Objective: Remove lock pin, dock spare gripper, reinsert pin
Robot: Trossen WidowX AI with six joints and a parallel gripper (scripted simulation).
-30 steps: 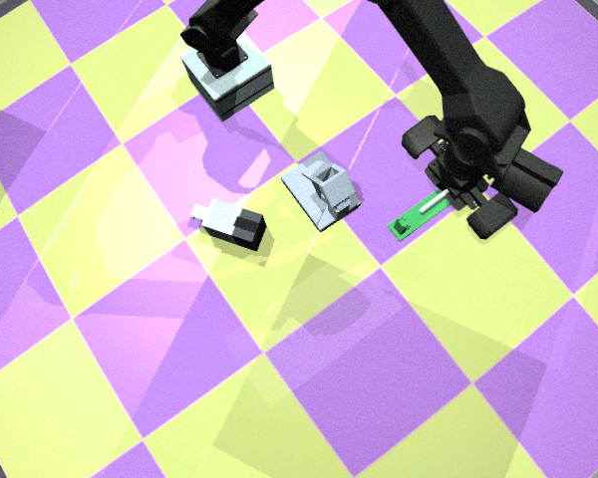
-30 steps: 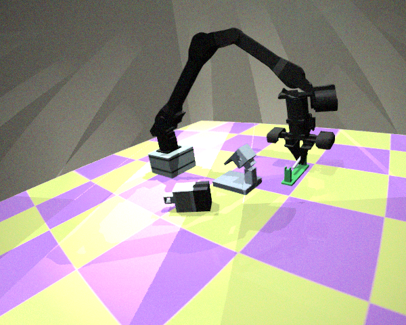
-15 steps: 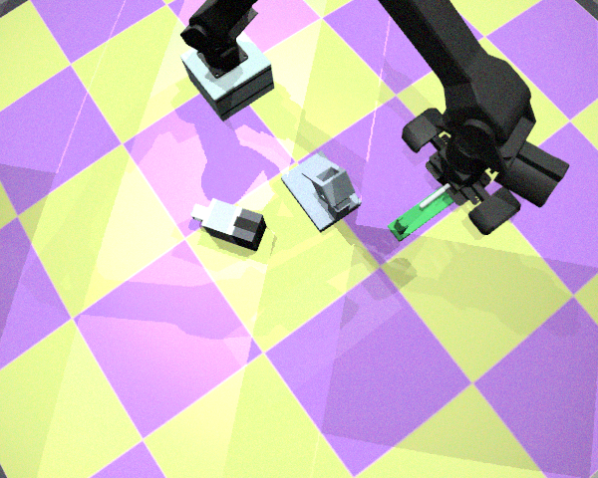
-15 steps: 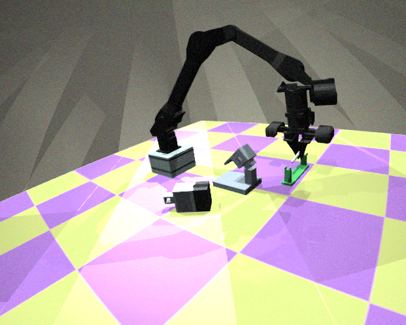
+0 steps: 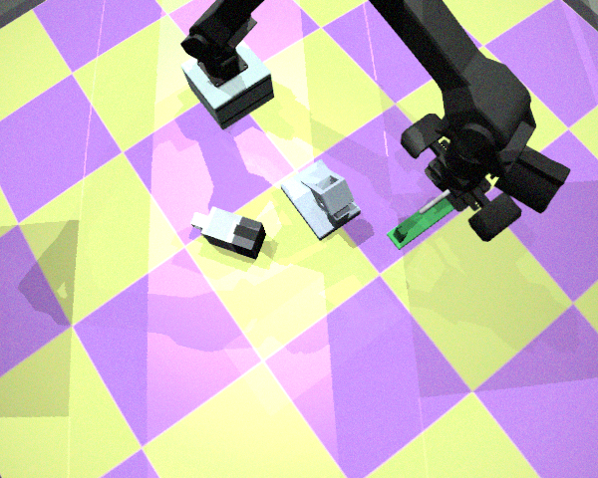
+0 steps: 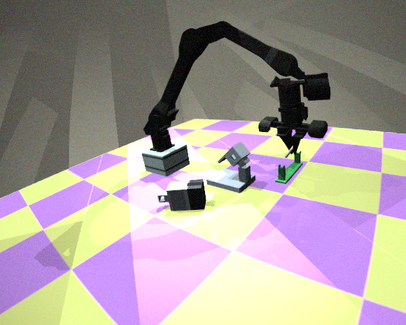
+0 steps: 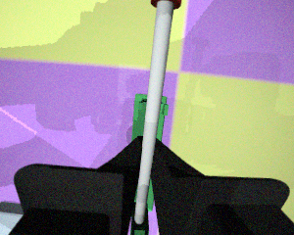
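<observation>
Right now my gripper tip is 30 mm to the left of the green rack and 20 mm above it. Round my gripper tip: spare gripper (160 mm behind, 310 mm to the right, 20 mm below); then grey mount (100 mm behind, 150 mm to the right, 10 mm above).
</observation>
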